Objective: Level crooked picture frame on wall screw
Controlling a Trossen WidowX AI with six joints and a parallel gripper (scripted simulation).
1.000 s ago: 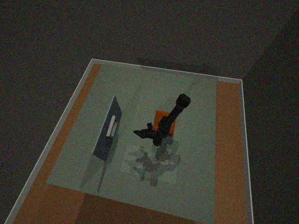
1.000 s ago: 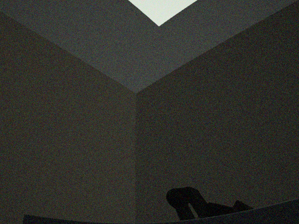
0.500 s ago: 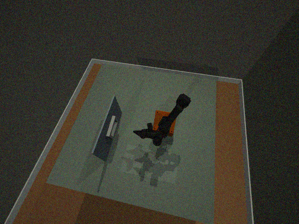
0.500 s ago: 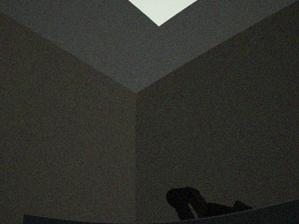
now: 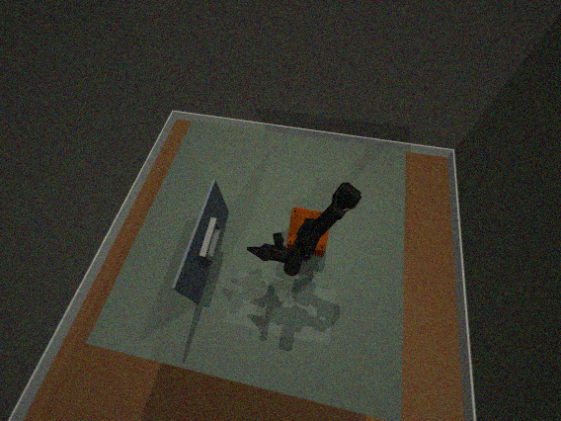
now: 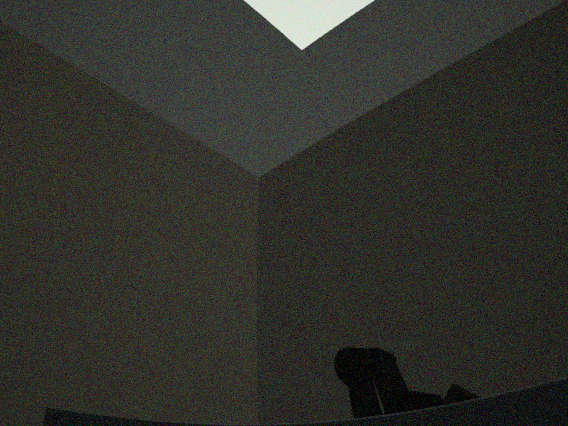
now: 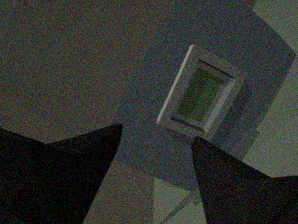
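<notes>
Right now the picture frame is 19 cm ahead of my gripper tip, 8 cm below it and 4 cm to the right of it. Round my gripper tip: wall panel (20 cm ahead, 9 cm below, 3 cm to the right).
</notes>
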